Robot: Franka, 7 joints.
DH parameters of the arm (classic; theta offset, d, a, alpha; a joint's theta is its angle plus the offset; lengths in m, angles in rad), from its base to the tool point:
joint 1: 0 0.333 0 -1.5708
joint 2: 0 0 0 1.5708
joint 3: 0 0.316 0.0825 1.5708
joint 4: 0 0 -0.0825 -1.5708
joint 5: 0 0.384 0 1.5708
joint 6: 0 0 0.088 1.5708
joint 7: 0 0.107 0 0
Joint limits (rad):
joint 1: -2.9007..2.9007
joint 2: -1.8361..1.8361
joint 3: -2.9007..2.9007
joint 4: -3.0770..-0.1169
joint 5: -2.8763..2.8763
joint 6: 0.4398..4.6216
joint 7: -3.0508..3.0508
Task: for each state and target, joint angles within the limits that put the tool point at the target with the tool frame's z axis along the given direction. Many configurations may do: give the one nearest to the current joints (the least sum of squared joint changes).
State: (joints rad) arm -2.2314 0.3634 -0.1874 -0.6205 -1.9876 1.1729 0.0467
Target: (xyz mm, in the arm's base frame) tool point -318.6 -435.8 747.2 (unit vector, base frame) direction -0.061 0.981 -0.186
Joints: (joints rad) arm -1.9552 0.5845 -0.0322 -0.6894 -1.7285 0.4669 0.0467
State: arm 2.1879 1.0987 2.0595 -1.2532 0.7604 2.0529 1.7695
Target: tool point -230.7 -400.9 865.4 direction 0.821 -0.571 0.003
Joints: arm 2.5589 0.6974 2.1651 -1.4967 0.7476 1.9848 1.7695
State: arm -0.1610 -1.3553 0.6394 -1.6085 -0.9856 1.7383 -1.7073
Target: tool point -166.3 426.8 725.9 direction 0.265 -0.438 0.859
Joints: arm -0.1202 -1.6539 0.8975 -1.9579 -1.2684 1.9103 -1.7073
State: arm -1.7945 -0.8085 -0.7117 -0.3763 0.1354 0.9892 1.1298
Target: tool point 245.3 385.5 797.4 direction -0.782 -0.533 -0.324
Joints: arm -2.5838 -1.3122 -0.5200 -0.8518 -0.0033 0.7707 1.1298
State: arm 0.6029 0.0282 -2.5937 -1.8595 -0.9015 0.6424 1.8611
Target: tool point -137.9 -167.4 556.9 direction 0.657 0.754 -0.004
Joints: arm -0.1402 0.8196 -2.2539 -2.3623 -0.5939 0.4398 1.8611
